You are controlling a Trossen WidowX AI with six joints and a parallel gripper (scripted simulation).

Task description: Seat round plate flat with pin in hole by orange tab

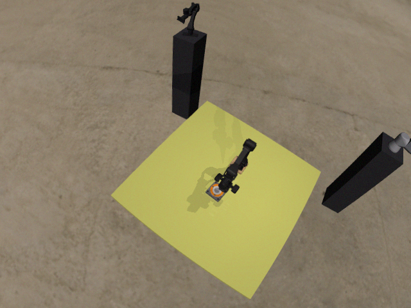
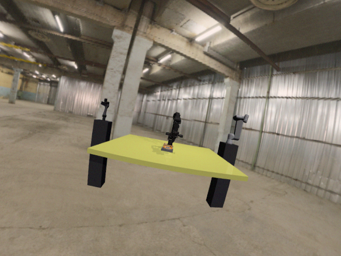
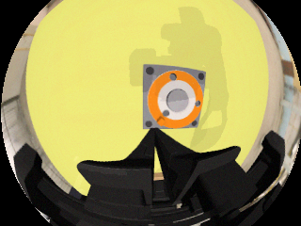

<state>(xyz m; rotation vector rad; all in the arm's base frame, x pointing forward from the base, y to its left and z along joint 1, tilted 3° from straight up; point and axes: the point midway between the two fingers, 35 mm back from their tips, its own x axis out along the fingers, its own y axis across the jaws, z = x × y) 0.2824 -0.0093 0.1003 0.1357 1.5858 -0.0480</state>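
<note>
The plate is 3 cm to the right of my gripper tip and 6 cm below it. Also, from my gripper tip: square base: 2 cm ahead, 5 cm to the right, 7 cm below.
</note>
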